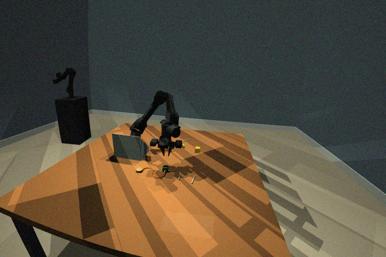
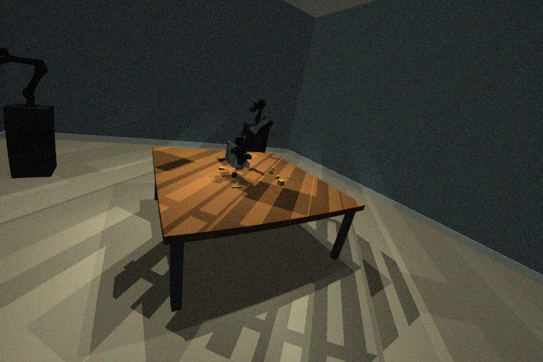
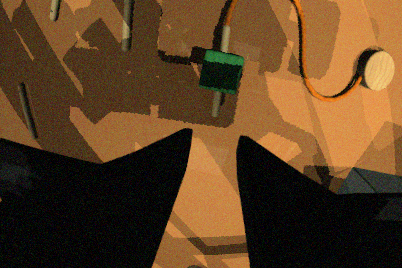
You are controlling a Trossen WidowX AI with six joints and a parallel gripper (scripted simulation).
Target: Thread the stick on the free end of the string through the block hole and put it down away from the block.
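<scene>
The green block is 7 cm below my gripper tip and 3 cm to the right of it. Round my gripper tip: yellow cube 24 cm to the left, 20 cm ahead, 7 cm below; round wooden button 16 cm behind, 8 cm below, 5 cm to the right; thin pale stick 7 cm below, 4 cm to the right.
</scene>
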